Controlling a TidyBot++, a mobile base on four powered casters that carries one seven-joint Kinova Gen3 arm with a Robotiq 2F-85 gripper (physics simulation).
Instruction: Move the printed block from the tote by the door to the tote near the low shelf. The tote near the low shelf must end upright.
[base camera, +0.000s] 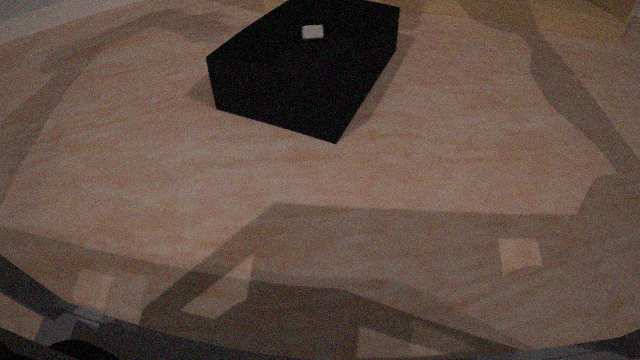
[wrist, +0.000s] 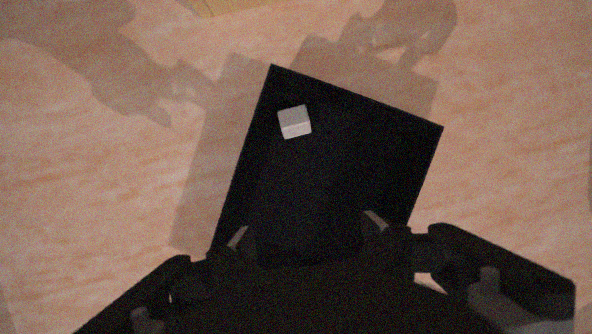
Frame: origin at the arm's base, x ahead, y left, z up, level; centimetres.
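Where they show: gripper, fingertip midpoint: (wrist: 307, 233).
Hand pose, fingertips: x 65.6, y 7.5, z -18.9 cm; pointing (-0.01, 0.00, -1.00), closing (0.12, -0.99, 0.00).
Observation:
Each offset is from my fingertips to the centre of the thing. Level surfaces: height alone.
The black tote {dz -15.7, dx -2.8, dy -0.8 cm} (base camera: 272, 95) (wrist: 423, 160) stands upright on the floor, its open top facing up. The printed block {dz -18.4, dx +9.2, dy +1.2 cm} (base camera: 313, 31) (wrist: 294, 121), small and pale grey-white, shows inside the tote's outline, toward the far left corner in the wrist view. The tote's inside is too dark to tell exactly how the block rests. My gripper (wrist: 307, 233) is open and empty, with its fingertips over the near part of the tote in the wrist view, apart from the block. The gripper does not show in the base camera view. A second tote does not show in either view.
A yellow wooden piece (base camera: 575, 22) (wrist: 225, 6) lies beyond the tote at the top edge of both views. Shadows of the arm and tote fall across the wood-patterned floor {dz -20.7 cm} (base camera: 150, 175) (wrist: 510, 150). Dark parts of the base edge the bottom of the base camera view.

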